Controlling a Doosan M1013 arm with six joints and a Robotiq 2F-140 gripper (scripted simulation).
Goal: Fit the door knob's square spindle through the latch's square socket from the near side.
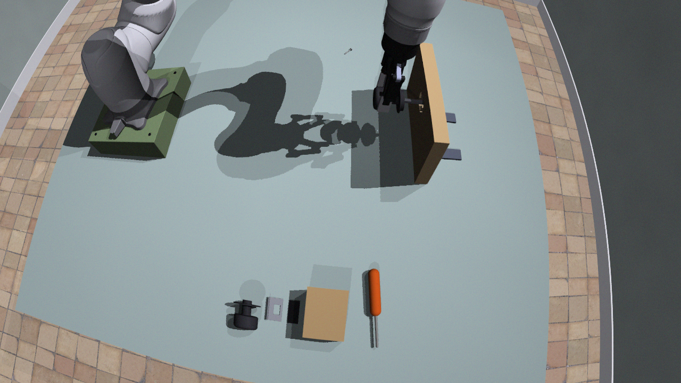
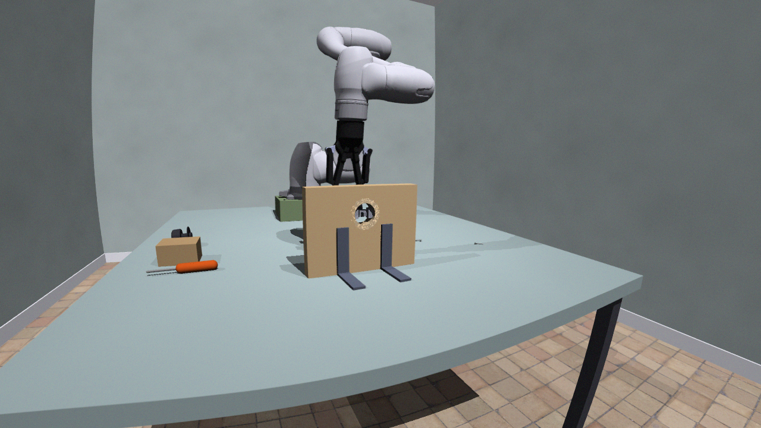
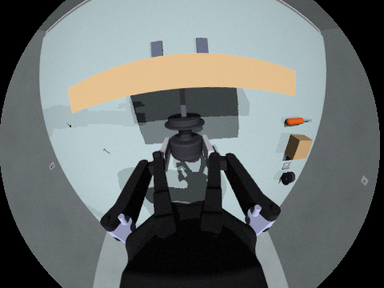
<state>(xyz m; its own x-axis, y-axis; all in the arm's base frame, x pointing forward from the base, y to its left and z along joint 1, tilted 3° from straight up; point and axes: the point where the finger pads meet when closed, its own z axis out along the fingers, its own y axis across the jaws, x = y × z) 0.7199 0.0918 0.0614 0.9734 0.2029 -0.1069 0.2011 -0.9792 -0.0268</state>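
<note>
Now: hand 110 mm short of the latch socket, 30 mm above it and 20 mm to the right of it. Also, from my hand: orange-handled screwdriver 470 mm to the right, 160 mm below, 90 mm ahead; then wooden block 500 mm to the right, 140 mm below, 20 mm behind; then upright wood panel 110 mm ahead, 50 mm below, 20 mm to the left.
</note>
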